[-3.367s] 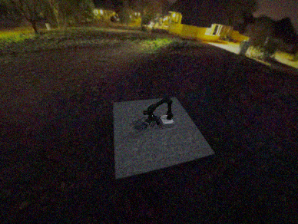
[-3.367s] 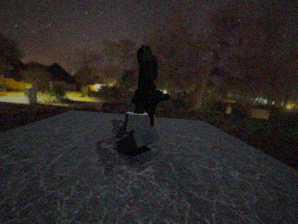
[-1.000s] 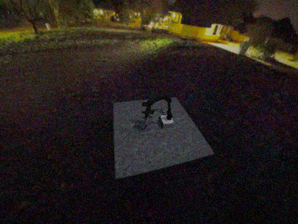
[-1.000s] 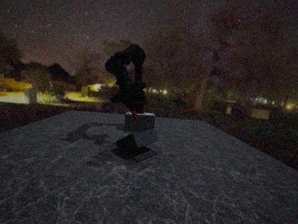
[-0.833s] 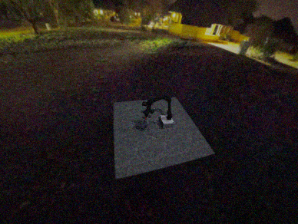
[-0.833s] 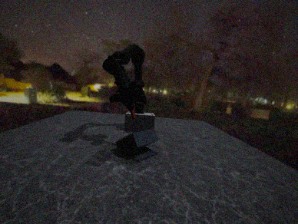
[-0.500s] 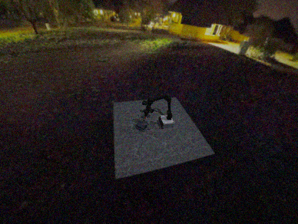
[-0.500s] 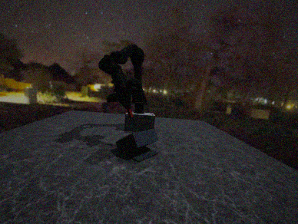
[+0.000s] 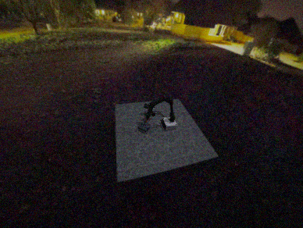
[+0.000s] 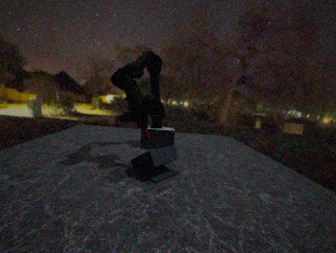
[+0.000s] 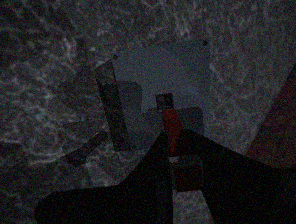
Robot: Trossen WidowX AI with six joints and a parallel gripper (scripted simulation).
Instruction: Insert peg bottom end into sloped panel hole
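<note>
Now: gripper tip 40 mm short of the grey panel block, 50 mm to the right of it and 100 mm above it. The rest, counted from my gripper tip: reddish peg (10 mm to the right, 10 mm above).
</note>
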